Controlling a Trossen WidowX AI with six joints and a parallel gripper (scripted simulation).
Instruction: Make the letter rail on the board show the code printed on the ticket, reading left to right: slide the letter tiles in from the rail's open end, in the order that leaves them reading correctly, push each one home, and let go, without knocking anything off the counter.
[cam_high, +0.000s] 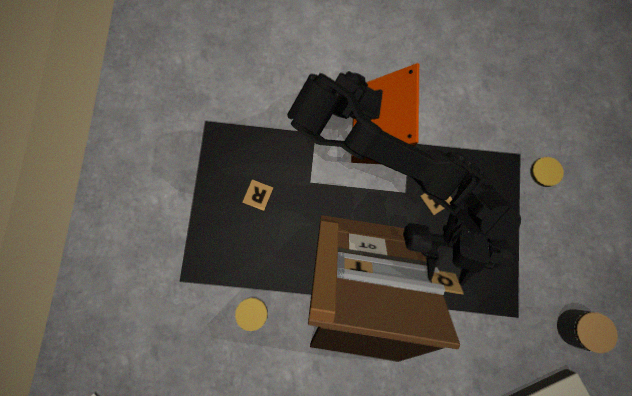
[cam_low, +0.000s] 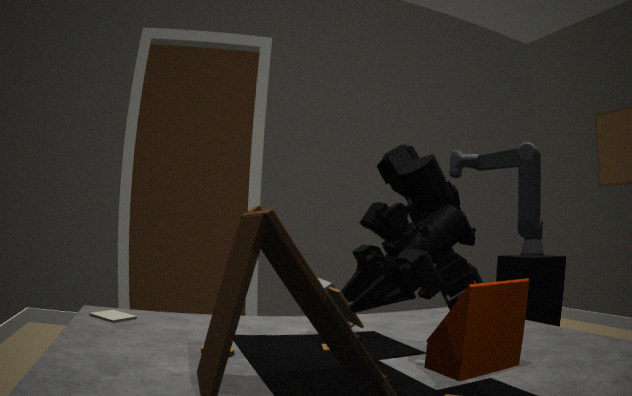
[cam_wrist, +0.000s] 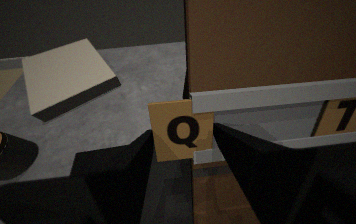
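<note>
Now: the white ticket 14 cm to the right of my gripper tip, 8 cm below it and 5 cm behind it. The rest, counted from my gripper tip: black mat 17 cm to the right, 17 cm below, 16 cm behind; q tile right at my gripper tip.
</note>
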